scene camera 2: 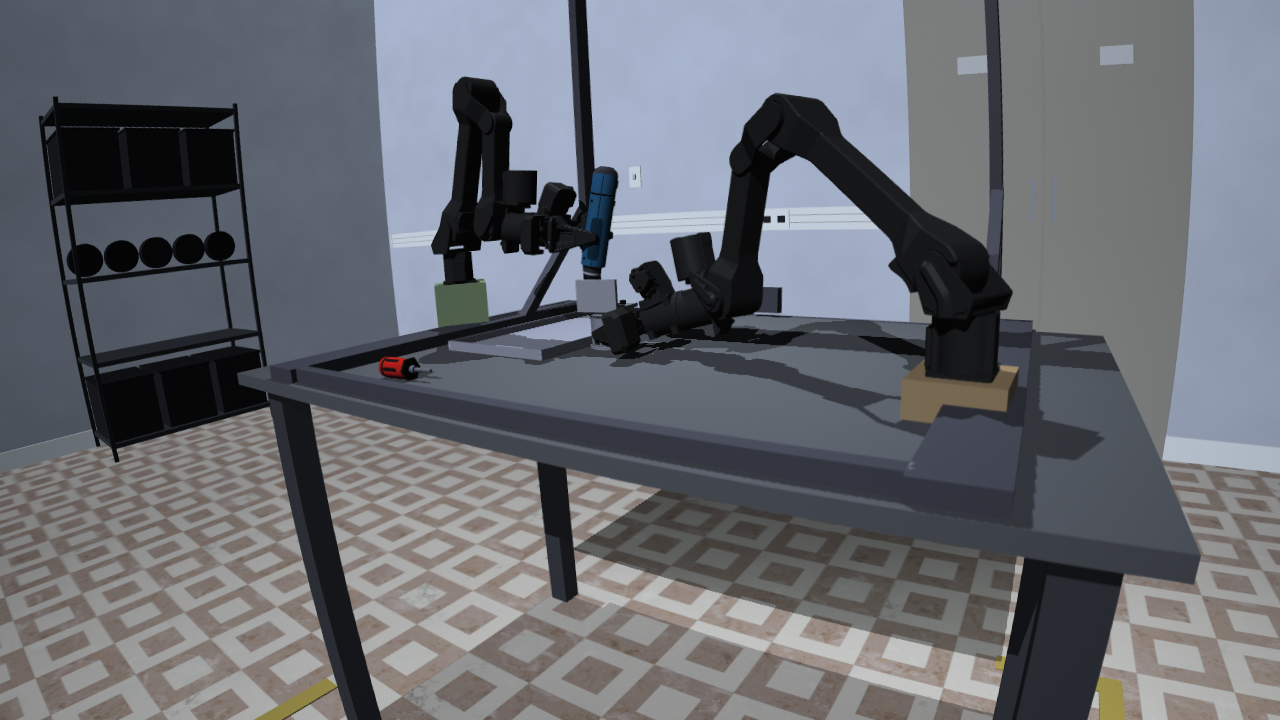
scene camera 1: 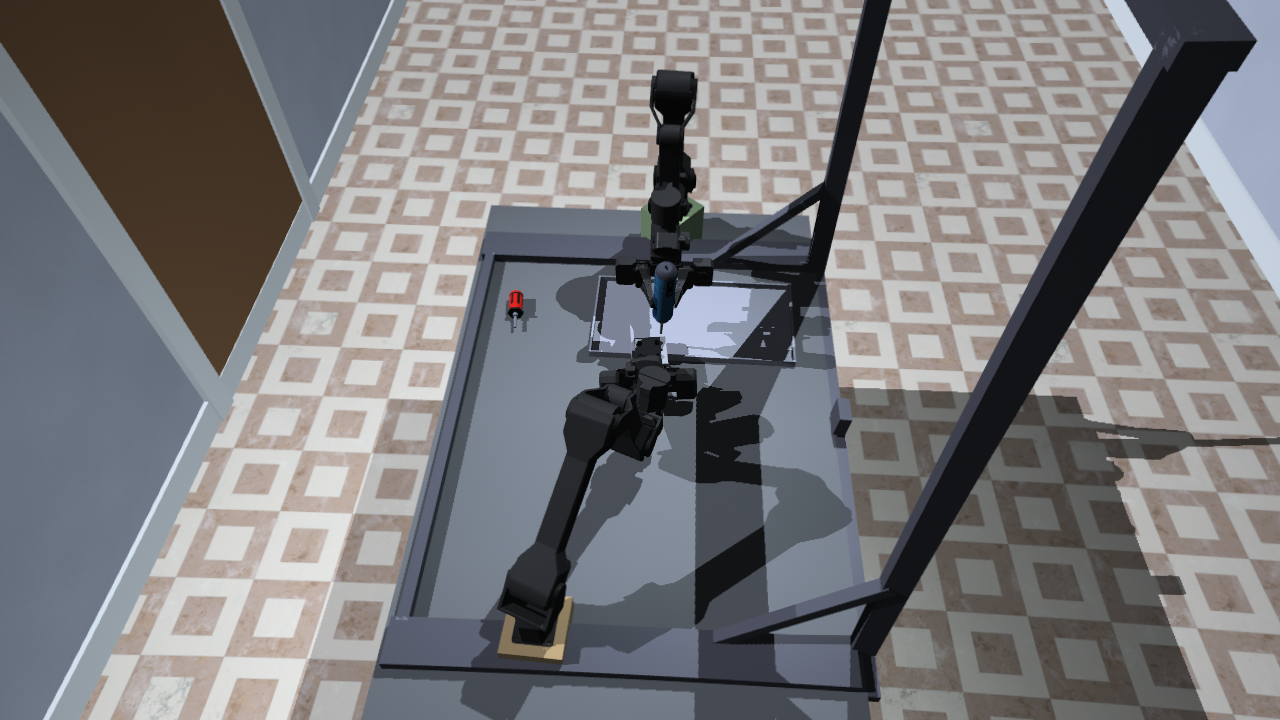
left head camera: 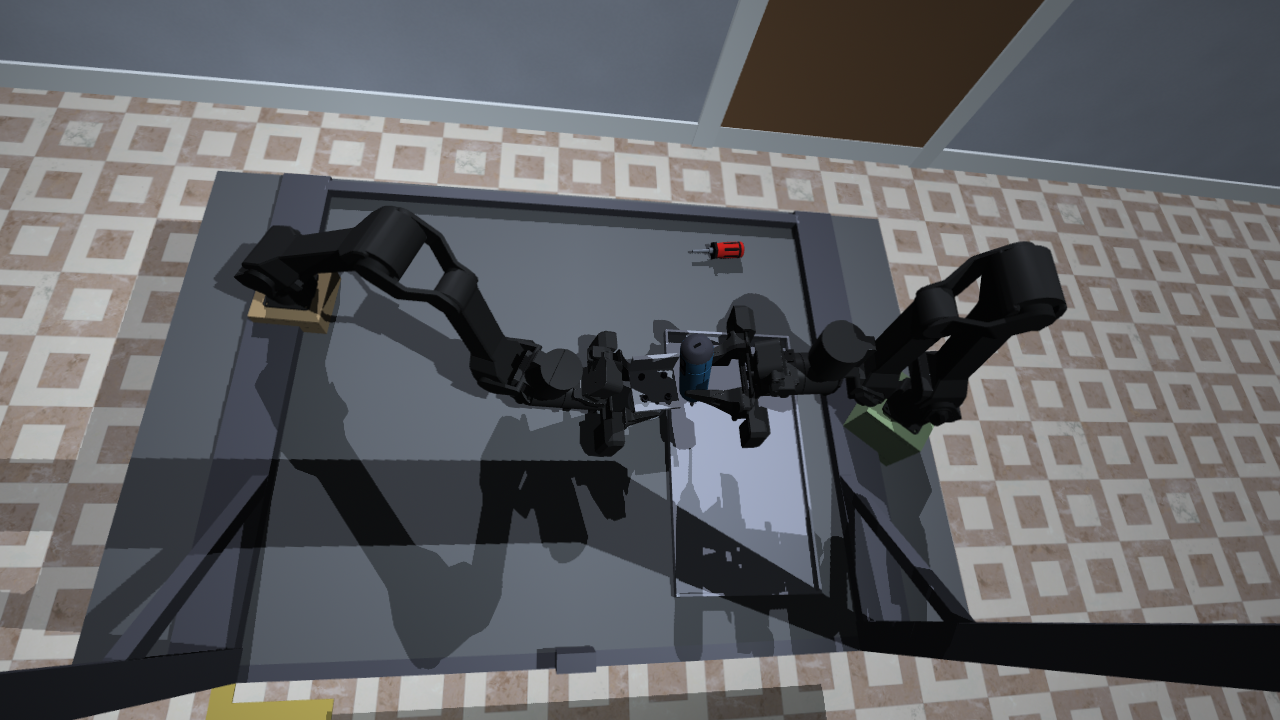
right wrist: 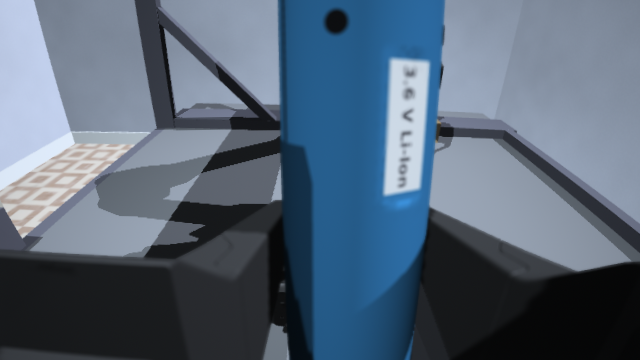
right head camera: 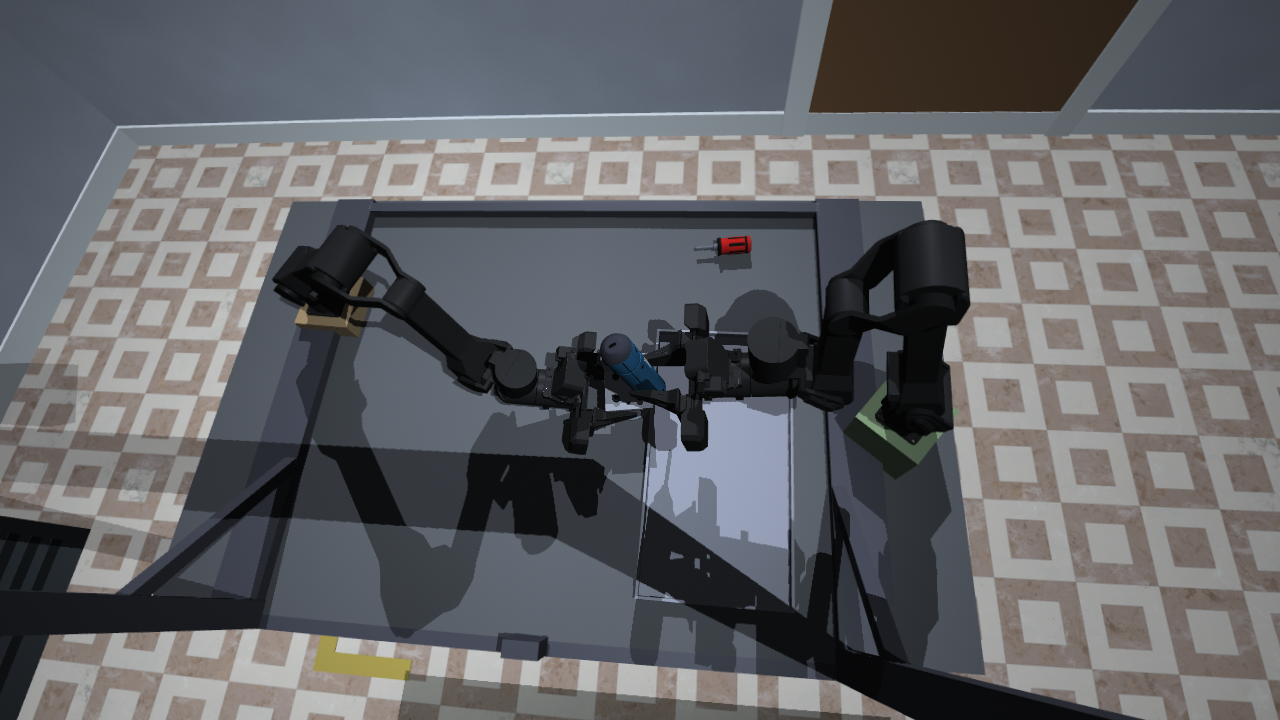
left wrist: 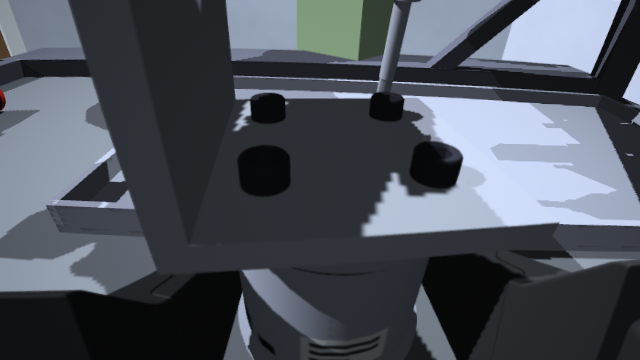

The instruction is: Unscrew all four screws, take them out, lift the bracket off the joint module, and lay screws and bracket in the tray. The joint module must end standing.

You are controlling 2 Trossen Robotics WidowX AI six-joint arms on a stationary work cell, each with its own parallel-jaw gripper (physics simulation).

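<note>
The light joint module [left wrist: 340, 320] stands upright beside the tray [left head camera: 774, 456] [scene camera 1: 716, 313] [left wrist: 100, 217]. The L-shaped bracket [left wrist: 325, 215] [scene camera 2: 596, 295] sits on its top. Its screws show black heads: back left [left wrist: 268, 108], back right [left wrist: 386, 106], front left [left wrist: 264, 170] and front right [left wrist: 436, 165]. My left gripper [left wrist: 328, 235] is shut on the joint module, below the bracket. My right gripper [right wrist: 348, 215] is shut on the blue electric screwdriver [right wrist: 360, 125] [left head camera: 696, 362] [scene camera 2: 598, 219], held slightly tilted. Its bit [left wrist: 393, 50] meets the back right screw head; exact seating is hidden.
A red screwdriver [left head camera: 729, 249] [right head camera: 735, 244] [scene camera 1: 515, 302] [scene camera 2: 396, 367] lies near the table's far edge in the head views. Raised rails border the table, and frame posts with diagonal braces [left head camera: 201, 564] stand at its sides. Both forearms reach in from opposite sides, close together.
</note>
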